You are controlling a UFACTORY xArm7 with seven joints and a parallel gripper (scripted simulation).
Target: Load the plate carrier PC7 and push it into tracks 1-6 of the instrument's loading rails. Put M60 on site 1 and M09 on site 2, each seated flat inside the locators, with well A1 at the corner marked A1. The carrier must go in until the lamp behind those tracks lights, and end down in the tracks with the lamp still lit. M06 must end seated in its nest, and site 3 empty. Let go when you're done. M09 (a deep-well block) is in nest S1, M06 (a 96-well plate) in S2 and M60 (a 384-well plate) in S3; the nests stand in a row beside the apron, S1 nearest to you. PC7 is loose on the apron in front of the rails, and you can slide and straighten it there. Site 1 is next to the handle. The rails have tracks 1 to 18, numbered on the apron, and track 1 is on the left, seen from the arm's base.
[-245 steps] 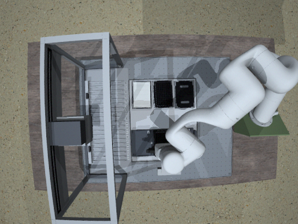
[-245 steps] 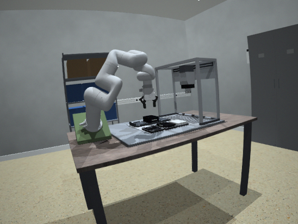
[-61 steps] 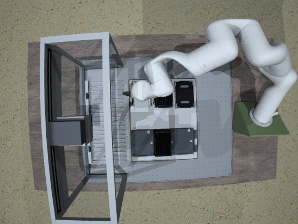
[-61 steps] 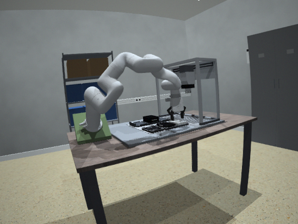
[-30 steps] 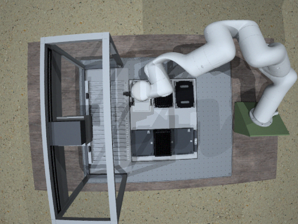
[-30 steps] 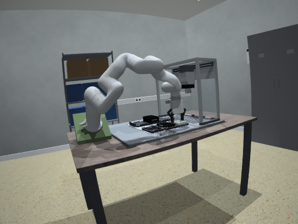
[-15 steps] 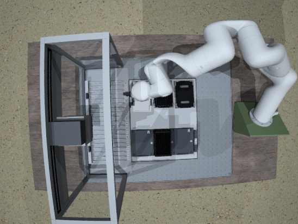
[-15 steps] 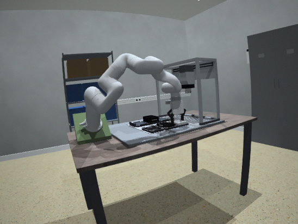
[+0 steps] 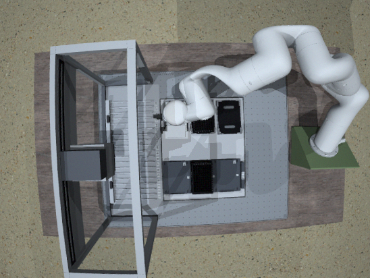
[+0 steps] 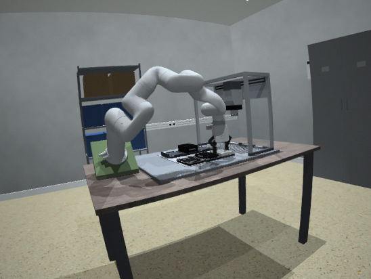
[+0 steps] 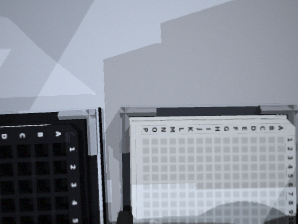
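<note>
The pale 384-well plate M60 lies 10 mm below my hand. Also, from my hand: black deep-well block M09: 250 mm to the left, 70 mm behind; nest S1: 210 mm behind, 30 mm to the left, 20 mm below; nest S3: 20 mm below.
</note>
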